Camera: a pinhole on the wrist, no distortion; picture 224 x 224 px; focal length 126.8 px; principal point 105.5 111.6 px. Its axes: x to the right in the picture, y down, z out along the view. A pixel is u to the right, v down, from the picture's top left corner.
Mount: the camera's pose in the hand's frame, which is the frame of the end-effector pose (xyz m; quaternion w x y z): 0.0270 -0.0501 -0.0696 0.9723 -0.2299 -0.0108 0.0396
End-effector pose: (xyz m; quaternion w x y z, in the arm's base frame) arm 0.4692 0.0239 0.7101 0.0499 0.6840 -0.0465 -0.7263
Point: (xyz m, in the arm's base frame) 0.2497 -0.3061 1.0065
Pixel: 44.4 179.5
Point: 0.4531 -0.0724 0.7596
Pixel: 64.0 196.6
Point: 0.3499 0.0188 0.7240
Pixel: 87.5 90.5
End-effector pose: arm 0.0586 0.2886 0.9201 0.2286 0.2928 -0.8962 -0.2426
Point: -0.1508 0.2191 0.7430
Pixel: 164.5 35.3
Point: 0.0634 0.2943 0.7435
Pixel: 40.9 12.6
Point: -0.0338 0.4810 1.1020
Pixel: outside the picture
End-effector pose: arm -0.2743 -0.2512 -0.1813 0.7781 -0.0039 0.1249 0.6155
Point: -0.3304 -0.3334 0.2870
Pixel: 58.0 94.1
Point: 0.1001 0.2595 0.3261
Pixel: 201.1 11.9
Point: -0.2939 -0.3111 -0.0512
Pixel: 37.5 106.6
